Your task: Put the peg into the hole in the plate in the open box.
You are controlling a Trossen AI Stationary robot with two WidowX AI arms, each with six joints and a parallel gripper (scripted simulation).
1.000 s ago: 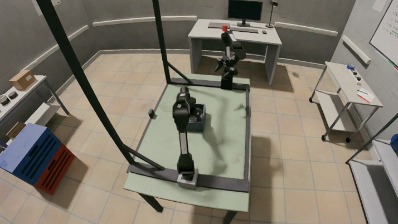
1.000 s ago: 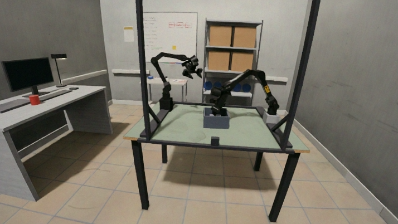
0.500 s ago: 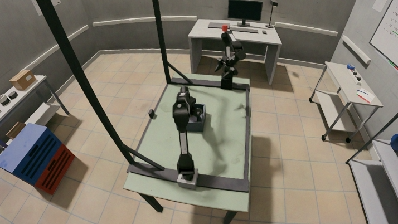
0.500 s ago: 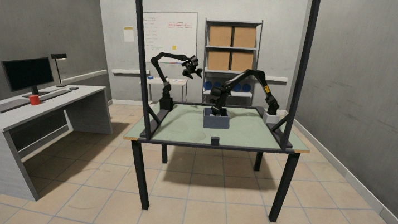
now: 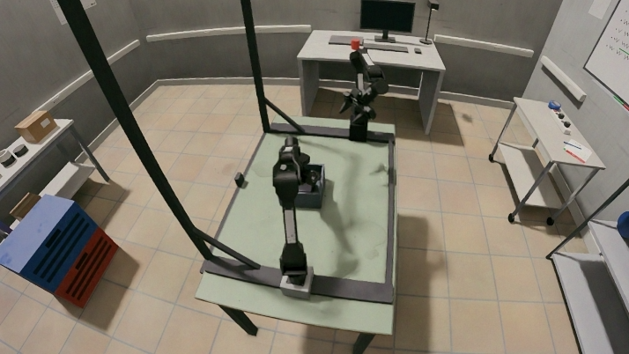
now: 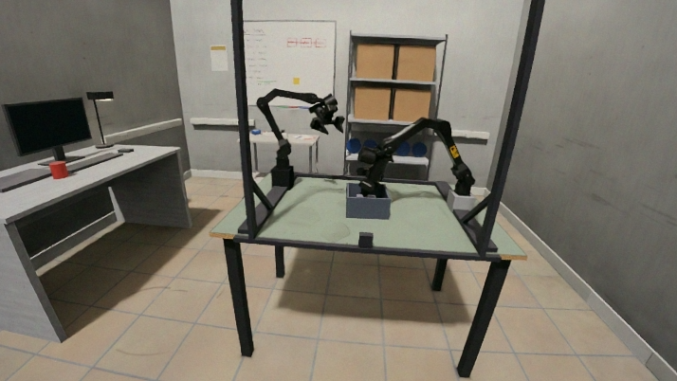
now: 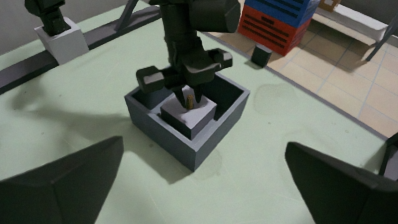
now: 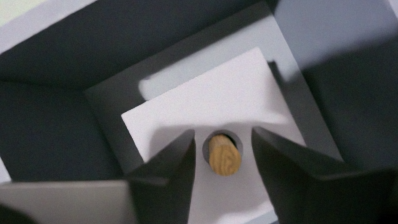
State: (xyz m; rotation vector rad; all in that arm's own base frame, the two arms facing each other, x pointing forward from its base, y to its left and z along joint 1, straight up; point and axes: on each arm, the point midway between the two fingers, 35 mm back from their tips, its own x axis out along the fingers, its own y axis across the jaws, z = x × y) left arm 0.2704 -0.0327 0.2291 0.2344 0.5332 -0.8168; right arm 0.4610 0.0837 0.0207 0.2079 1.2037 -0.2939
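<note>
Right now my right hand is 60 mm above the wooden peg. From my right hand the other things lie so: dark frame rail 410 mm ahead, 70 mm to the left, 90 mm below; plate 60 mm below; box 80 mm below.
</note>
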